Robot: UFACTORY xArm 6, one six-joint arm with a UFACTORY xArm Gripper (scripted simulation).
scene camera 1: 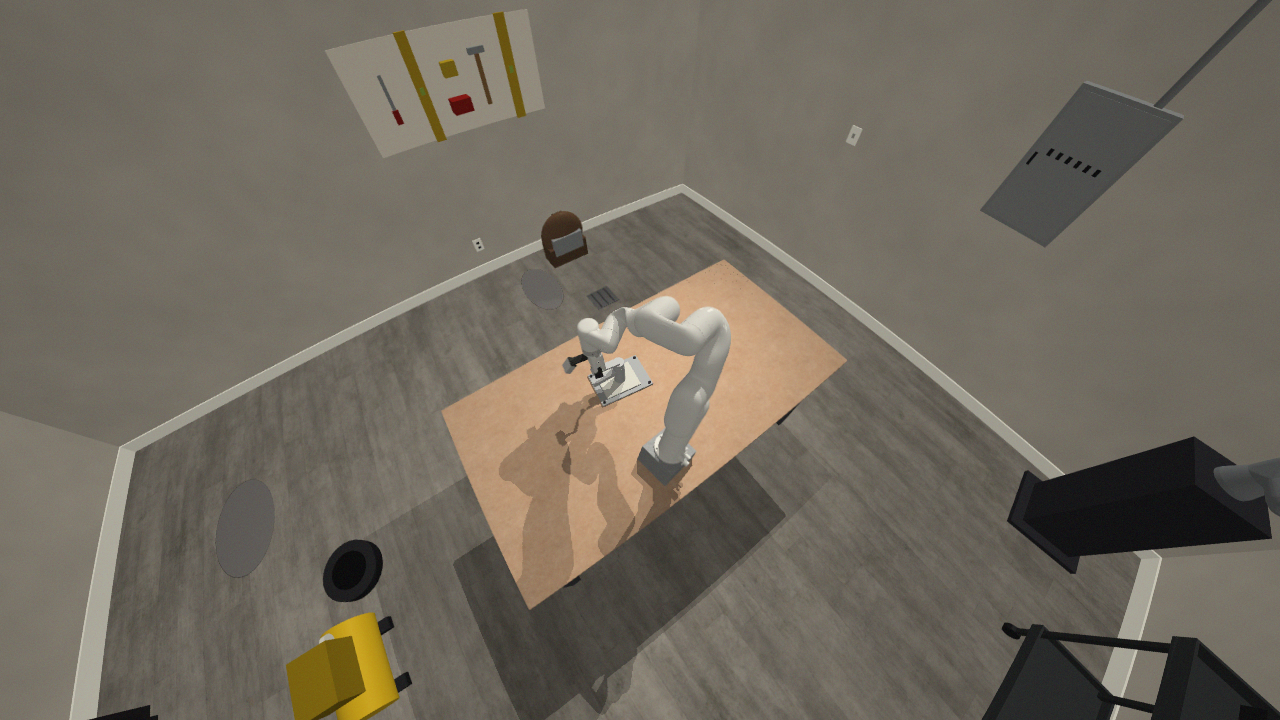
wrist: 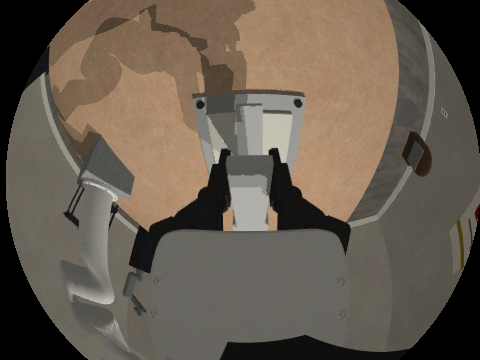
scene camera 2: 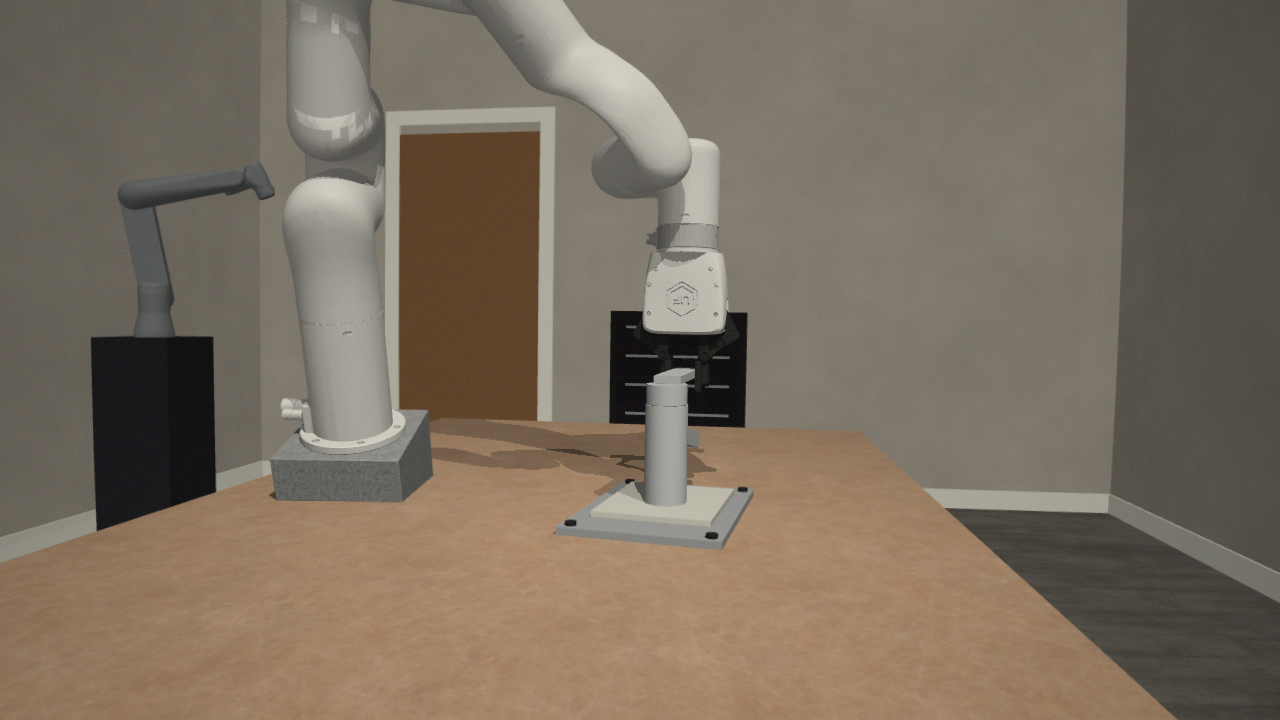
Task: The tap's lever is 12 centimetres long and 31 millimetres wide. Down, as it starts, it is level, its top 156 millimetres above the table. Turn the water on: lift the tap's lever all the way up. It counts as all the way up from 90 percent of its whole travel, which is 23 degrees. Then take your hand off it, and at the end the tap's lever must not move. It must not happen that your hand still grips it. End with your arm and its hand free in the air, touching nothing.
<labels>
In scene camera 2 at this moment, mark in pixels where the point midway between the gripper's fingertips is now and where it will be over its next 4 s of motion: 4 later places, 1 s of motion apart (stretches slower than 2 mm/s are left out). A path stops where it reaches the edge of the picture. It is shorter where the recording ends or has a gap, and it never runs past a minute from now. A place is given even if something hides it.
My gripper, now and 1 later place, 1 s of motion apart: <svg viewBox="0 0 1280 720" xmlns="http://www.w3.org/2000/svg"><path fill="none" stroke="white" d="M684 391L683 365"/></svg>
</labels>
